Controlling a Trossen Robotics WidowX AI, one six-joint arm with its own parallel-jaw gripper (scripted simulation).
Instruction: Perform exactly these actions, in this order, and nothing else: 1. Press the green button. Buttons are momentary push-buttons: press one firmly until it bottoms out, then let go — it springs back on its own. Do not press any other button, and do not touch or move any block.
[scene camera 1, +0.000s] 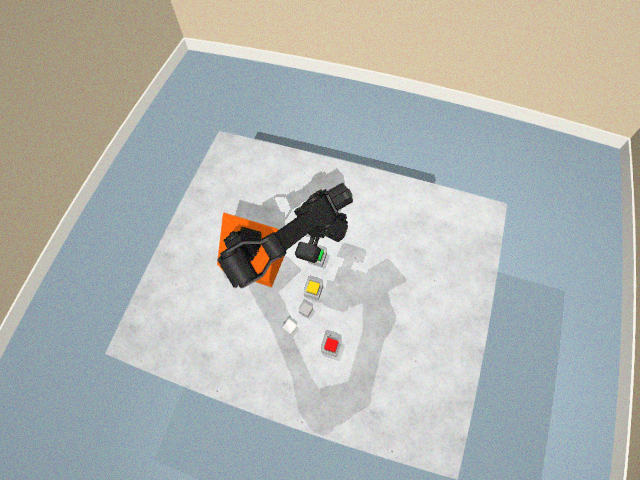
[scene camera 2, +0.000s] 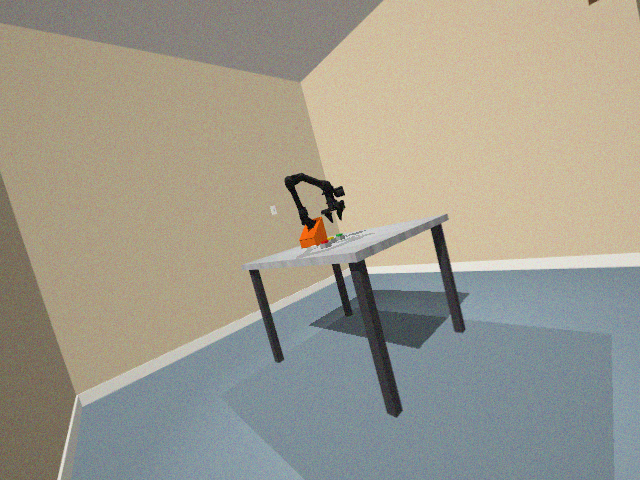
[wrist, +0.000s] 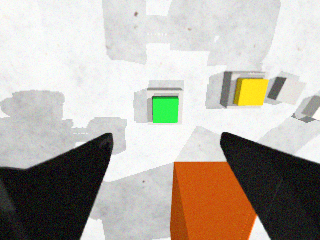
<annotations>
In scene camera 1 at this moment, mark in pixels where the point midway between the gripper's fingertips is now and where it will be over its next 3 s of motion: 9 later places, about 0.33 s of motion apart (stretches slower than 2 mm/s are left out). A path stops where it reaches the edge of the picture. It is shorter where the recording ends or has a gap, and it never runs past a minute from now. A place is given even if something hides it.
The gripper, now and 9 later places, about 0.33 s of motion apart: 318, 241; 316, 249; 316, 249; 317, 250; 317, 253; 317, 253; 317, 254; 317, 252; 328, 239; 347, 212
</annotations>
